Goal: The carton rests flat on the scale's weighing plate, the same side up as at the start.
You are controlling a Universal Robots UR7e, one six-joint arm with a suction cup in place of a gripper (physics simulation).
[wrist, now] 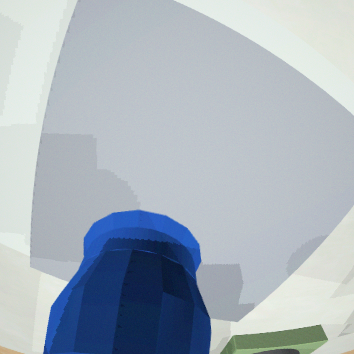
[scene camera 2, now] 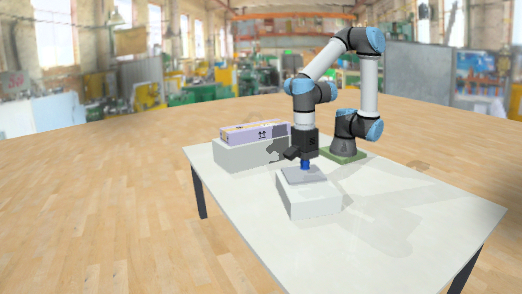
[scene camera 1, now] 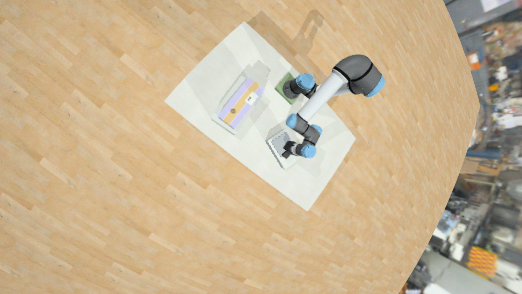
In view: the suction cup (wrist: 137, 280), a lilac carton (scene camera 2: 245, 133) and a scale (wrist: 229, 124).
The wrist view misses the lilac carton: it is out of frame.
